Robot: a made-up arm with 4 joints.
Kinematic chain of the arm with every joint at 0, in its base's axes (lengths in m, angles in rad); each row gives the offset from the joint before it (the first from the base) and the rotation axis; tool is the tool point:
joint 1: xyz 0 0 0.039 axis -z
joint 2: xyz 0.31 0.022 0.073 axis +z
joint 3: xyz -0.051 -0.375 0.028 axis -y
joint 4: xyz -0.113 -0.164 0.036 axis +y
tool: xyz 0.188 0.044 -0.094
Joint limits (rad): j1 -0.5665..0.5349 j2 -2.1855..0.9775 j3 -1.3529..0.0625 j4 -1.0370..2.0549
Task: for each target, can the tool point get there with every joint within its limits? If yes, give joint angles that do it. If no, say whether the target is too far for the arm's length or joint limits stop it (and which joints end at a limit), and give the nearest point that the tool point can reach.
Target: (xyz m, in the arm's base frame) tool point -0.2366 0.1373 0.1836
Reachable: yes | joints 0.2586 -1.1213 -0.8812 1.4751
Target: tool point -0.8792 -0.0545 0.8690
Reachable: no: too far | nearest point -0.2714 0.0744 0.3983 | short by 0.780 m
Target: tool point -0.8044 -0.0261 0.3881
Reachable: no: joint limits stop it (at a limit: joint 1, joint 4) | nearest point -0.3281 0.0692 0.2653 | short by 0.501 m
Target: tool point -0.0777 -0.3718 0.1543
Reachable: yes | joints -0.1377 -0.3097 -0.7349 1.5099
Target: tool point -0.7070 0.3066 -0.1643
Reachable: no: joint limits stop it (at a limit: joint 1, joint 3) | nearest point -0.3348 0.2593 0.0255 | short by 0.420 m
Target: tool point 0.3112 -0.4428 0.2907
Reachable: yes | joints -0.3169 0.2143 -1.2212 1.6105
